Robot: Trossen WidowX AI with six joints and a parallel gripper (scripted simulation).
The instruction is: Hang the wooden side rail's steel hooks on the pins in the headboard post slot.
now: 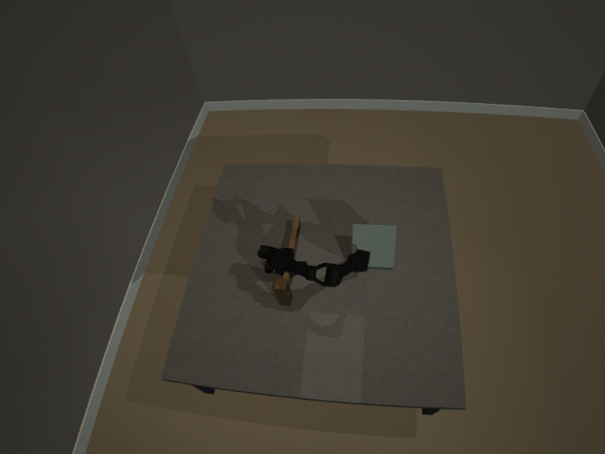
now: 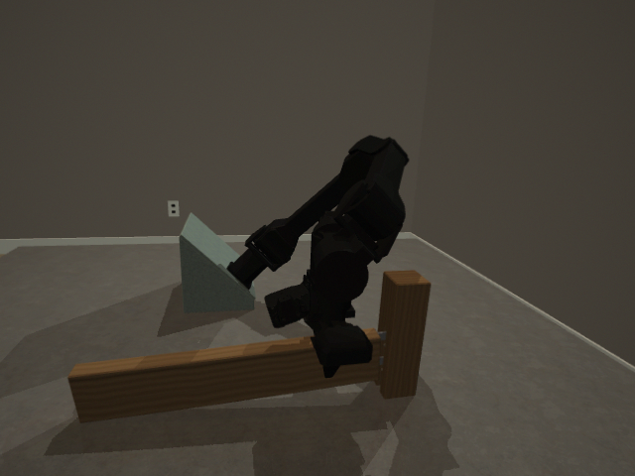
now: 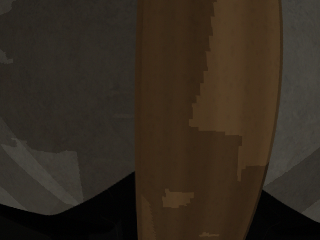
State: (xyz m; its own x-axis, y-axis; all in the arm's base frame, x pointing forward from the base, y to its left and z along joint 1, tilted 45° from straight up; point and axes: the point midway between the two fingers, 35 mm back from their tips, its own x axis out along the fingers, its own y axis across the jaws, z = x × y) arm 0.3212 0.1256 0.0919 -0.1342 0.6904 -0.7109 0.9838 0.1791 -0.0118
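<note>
Now: gripper tip 100 mm to the right of the headboard post, 40 mm below it and 10 mm past it.
</note>
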